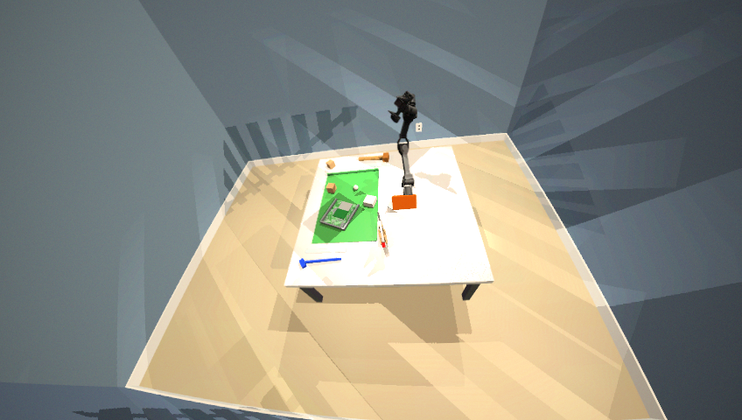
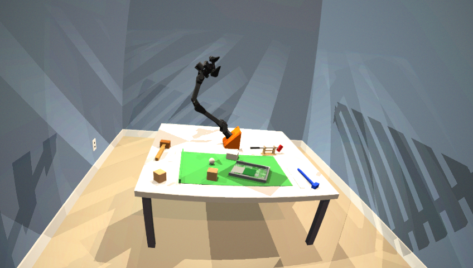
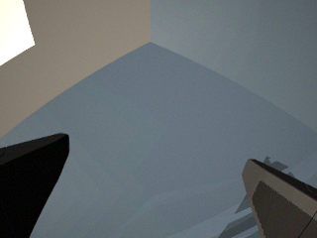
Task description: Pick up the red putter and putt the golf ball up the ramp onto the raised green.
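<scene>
Now: gripper tip 250 mm short of the white block, 130 mm to the right of it and 670 mm above it. From my gripper tip the other things lie so: white golf ball: 360 mm ahead, 50 mm to the right, 680 mm below; then green mat: 430 mm ahead, 90 mm to the left, 700 mm below; then red putter: 170 mm ahead, 430 mm to the left, 640 mm below.
</scene>
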